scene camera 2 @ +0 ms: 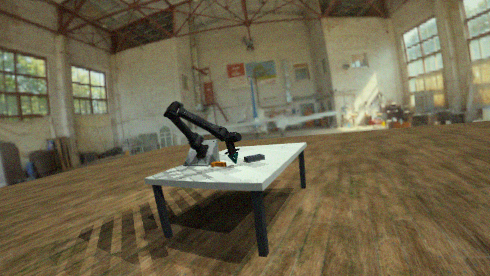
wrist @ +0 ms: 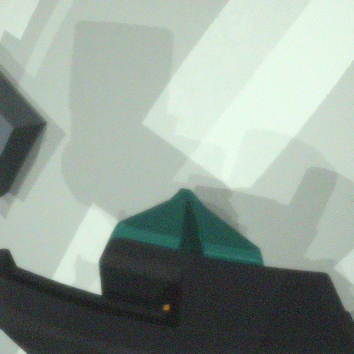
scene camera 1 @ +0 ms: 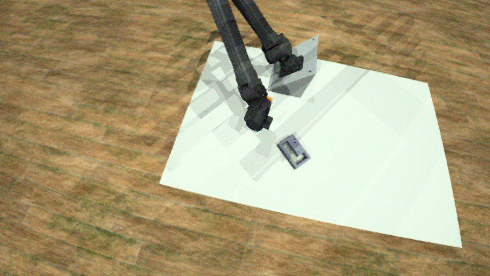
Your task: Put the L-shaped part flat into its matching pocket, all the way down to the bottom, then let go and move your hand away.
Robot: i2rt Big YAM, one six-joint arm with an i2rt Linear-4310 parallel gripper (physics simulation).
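Places are measured from the arm's base along level axes (x left, y back, z up), in centimetres.
Pixels of known places: gripper, fingertip midpoint: [scene camera 2: 235,163] [wrist: 183,196]; arm's base, origin of the base link: [scene camera 2: 202,151] [scene camera 1: 291,67].
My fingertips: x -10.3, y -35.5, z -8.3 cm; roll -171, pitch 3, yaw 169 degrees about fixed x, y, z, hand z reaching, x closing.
Observation:
Ahead of a thing's pixels: the offset from my fingertips to its top centre.
The orange L-shaped part @[dx -0.2, dy +14.8, dz +1.2 cm] [scene camera 1: 270,99] [scene camera 2: 218,164] lies on the table beside the gripper, on the arm-base side; the arm mostly covers it in scene camera 1, and a tiny orange spot of it shows through a gap in the gripper body in the wrist view. The dark grey pocket block @[dx +18.9, dy -6.4, dz +1.8 cm] [scene camera 1: 295,140] [scene camera 2: 254,158] [wrist: 22,114] lies on the other side of the gripper; its L-shaped pocket is empty, with pale table colour showing in it. My gripper [scene camera 2: 235,159] [wrist: 183,196] is shut, its green fingertips together with nothing between them, pointing down close above the table. The arm hides the fingertips in scene camera 1.
The arm's grey slanted base bracket [scene camera 1: 309,57] [scene camera 2: 212,151] stands near the back edge of the white table [scene camera 1: 380,180] [scene camera 2: 205,184], behind the orange part. The arm reaches over from there. Shadows of the arm fall across the table around the gripper.

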